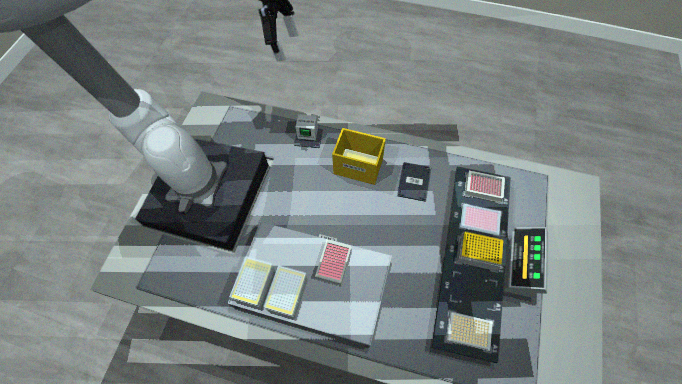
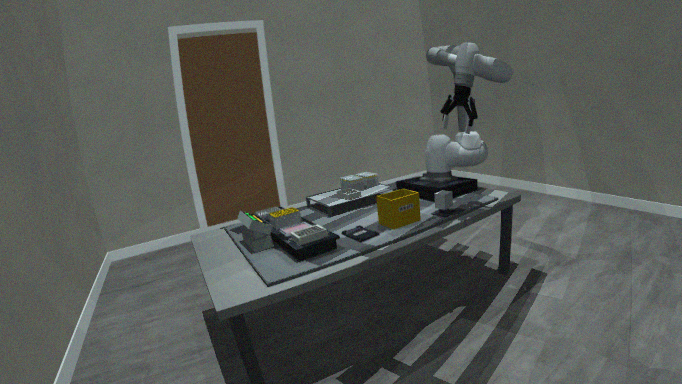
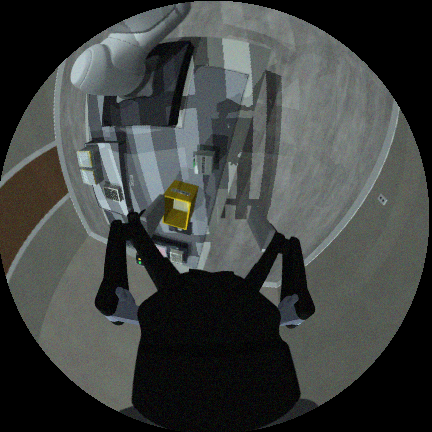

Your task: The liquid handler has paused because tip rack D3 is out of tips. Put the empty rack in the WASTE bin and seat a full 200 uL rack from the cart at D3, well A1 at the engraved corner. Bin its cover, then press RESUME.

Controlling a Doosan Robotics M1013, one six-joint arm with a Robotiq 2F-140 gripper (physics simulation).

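Frame: origin at the arm's base, x up, y back, z right, level; centimetres.
Seen in the pictures: gripper, fingertip midpoint: (image 1: 288, 47) (image 2: 455, 131) (image 3: 207, 208); arm's base, origin of the base link: (image 1: 197, 182) (image 2: 439, 179) (image 3: 136, 78).
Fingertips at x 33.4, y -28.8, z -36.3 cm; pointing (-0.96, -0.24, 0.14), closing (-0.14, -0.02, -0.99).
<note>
Pixels of each thing's top centre, then the offset from my fingertips to it. "*": a spot on its surface instead. Level surfaces: height alone.
- yellow rack with dark holes, middle of its top: (image 1: 482, 247) (image 2: 283, 211) dx -27.9, dy -70.4, dz +44.5 cm
- yellow WASTE bin, middle of its top: (image 1: 359, 146) (image 3: 174, 213) (image 2: 397, 194) dx -26.1, dy -26.2, dz +15.5 cm
- pale object, middle of its top: (image 1: 358, 162) (image 3: 182, 199) dx -36.5, dy -26.2, dz +15.5 cm
- cart, middle of its top: (image 1: 311, 278) (image 2: 350, 191) (image 3: 103, 181) dx -33.0, dy -19.6, dz +62.7 cm
- status panel, surface spot: (image 1: 529, 257) * dx -27.1, dy -84.5, dz +45.4 cm
- red rack, middle of its top: (image 1: 333, 260) (image 2: 348, 191) (image 3: 110, 193) dx -30.5, dy -25.5, dz +56.4 cm
- deck, its level: dx -34.0 cm
- red-and-white, middle of its top: (image 1: 486, 184) (image 2: 308, 230) (image 3: 175, 258) dx -30.9, dy -71.6, dz +19.7 cm
- black tray, middle of its top: (image 1: 414, 180) (image 2: 359, 231) (image 3: 178, 227) dx -38.2, dy -47.7, dz +18.3 cm
- grey box with a green screen, middle of its top: (image 3: 202, 164) (image 1: 306, 121) (image 2: 443, 192) dx -29.2, dy -4.5, dz +6.0 cm
My gripper (image 1: 286, 42) (image 2: 458, 124) (image 3: 207, 208) is open and empty, high above the table. A yellow rack with dark holes (image 1: 481, 248) (image 2: 284, 214) sits in the third of five deck positions; whether it holds tips is unclear. The yellow WASTE bin (image 1: 349, 171) (image 2: 392, 212) has a pale object (image 1: 361, 157) (image 3: 180, 205) inside. On the cart (image 1: 347, 315) stand two yellow-edged pale racks (image 1: 251, 281) (image 1: 285, 291), side by side. The status panel (image 1: 529, 257) beside the deck shows several green lights and a yellow bar. Its text, RESUME and the A1 orientation are unreadable.
A red rack (image 1: 333, 261) is on the cart. The deck (image 1: 442, 305) also bears red-and-white (image 1: 485, 185), pink (image 1: 481, 218) and orange (image 1: 470, 330) labware. A black tray (image 1: 413, 189) and a grey box with a green screen (image 1: 307, 130) (image 2: 443, 200) flank the bin.
</note>
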